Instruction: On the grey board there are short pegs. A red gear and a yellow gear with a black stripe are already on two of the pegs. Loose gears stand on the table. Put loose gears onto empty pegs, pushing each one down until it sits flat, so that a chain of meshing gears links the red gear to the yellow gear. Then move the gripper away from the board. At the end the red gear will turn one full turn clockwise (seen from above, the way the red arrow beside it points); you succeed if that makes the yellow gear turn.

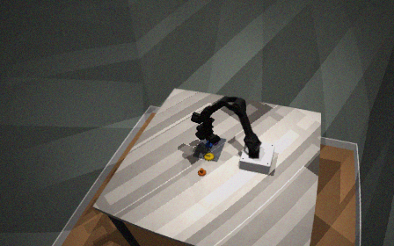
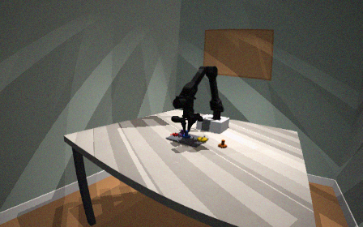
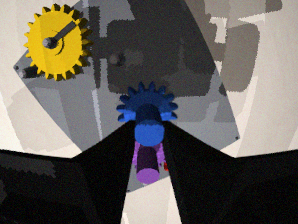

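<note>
Now: gripper tip 1 cm above the blue gear. The rest, counted from my gripper tip: orange gear 23 cm to the left, 3 cm below, 1 cm ahead; then red gear 8 cm to the right, 3 cm below, 2 cm behind; then purple gear 4 cm to the right, 3 cm behind, 2 cm below.
</note>
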